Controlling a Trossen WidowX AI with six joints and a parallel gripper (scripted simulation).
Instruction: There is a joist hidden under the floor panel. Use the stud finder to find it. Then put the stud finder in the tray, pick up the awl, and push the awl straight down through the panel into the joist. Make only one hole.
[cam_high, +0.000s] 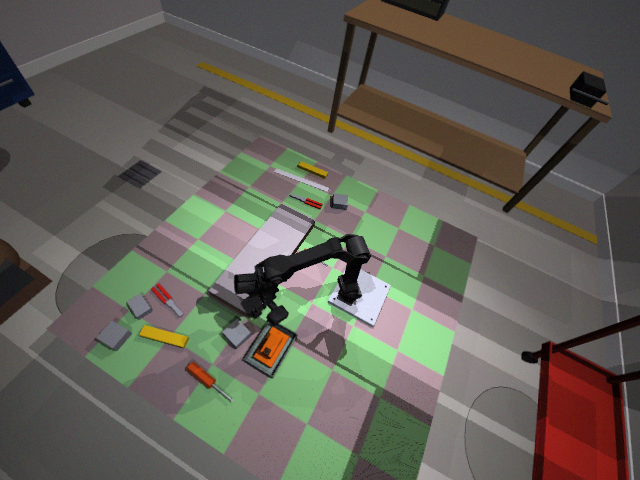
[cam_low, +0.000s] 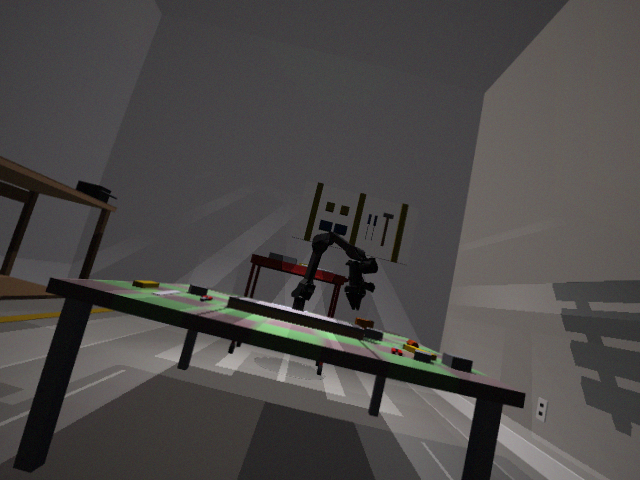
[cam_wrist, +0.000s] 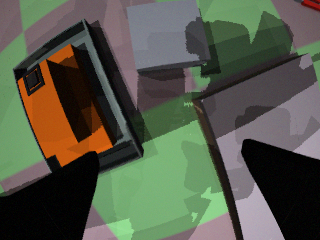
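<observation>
Now: gripper tip 350 mm to the left of the awl, 90 mm above it and 60 mm past it. Round my gripper tip: ruler 730 mm to the right, 230 mm ahead, 100 mm below; glass-like tray 90 mm behind, 80 mm below, 70 mm to the left; orange stud finder 90 mm behind, 80 mm to the left, 50 mm below.
</observation>
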